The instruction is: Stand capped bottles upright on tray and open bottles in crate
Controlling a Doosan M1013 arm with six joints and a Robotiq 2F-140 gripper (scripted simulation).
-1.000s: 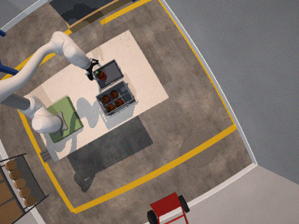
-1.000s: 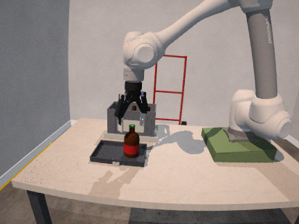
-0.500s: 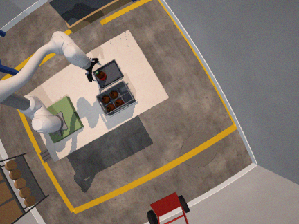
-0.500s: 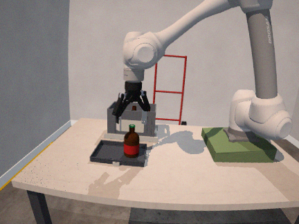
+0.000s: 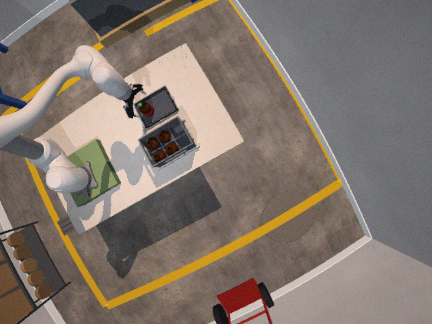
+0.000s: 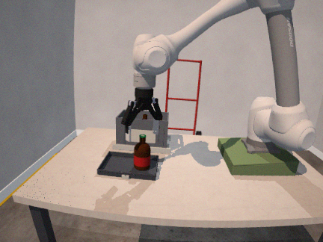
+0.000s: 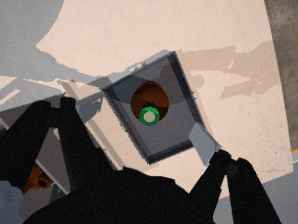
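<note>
The bottle is 8 cm below my hand. From my hand the other things lie so: dark tray: 15 cm below, 5 cm ahead, 1 cm to the left; crate: 27 cm to the right, 8 cm below, 6 cm ahead.
</note>
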